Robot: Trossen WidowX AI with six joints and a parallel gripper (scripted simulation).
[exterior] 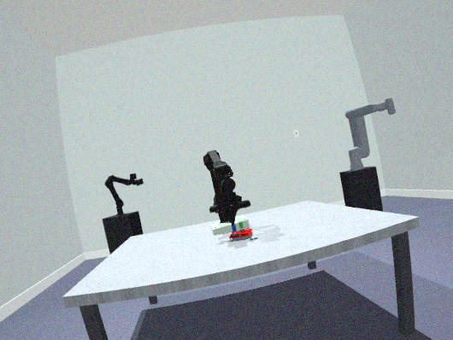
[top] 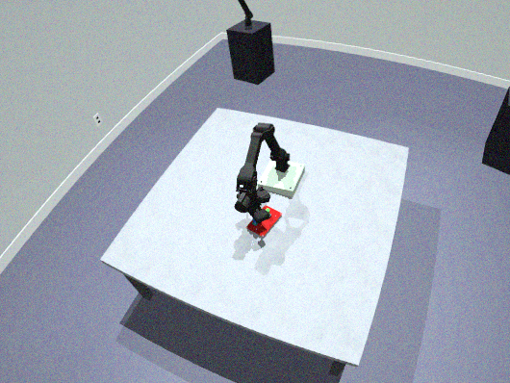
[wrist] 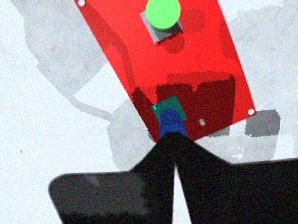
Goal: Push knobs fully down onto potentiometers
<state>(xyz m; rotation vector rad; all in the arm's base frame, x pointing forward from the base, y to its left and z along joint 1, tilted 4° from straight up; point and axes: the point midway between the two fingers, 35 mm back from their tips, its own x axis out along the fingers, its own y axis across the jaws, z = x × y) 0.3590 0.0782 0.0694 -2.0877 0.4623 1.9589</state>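
The blue knob is 10 mm below my gripper tip. Also, from my gripper tip: green knob (70 mm behind, 30 mm to the left, 20 mm below).
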